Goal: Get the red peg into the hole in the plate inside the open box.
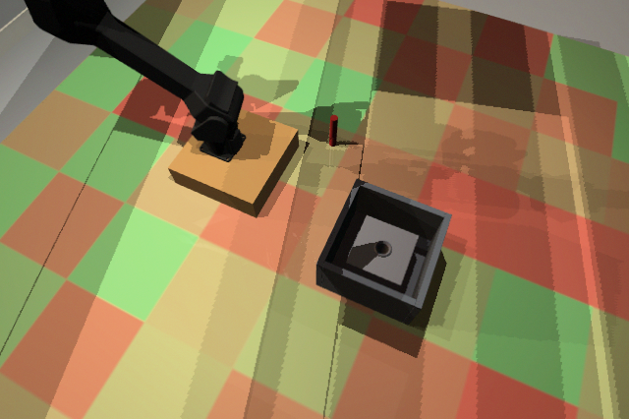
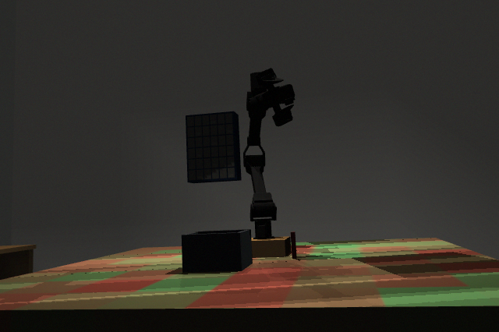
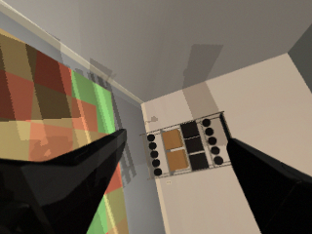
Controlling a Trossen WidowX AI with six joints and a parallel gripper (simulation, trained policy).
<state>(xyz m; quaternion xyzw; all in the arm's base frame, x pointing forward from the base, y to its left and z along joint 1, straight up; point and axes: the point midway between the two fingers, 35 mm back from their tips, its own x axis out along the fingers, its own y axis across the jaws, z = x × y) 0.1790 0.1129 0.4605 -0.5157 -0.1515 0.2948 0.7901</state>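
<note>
My gripper tip is now 470 mm above the red peg, 30 mm past it and 10 mm to the left of it. From my gripper tip the other things lie so: dark box: 490 mm below, 210 mm to the right, 140 mm ahead; grey plate: 470 mm below, 210 mm to the right, 140 mm ahead.
</note>
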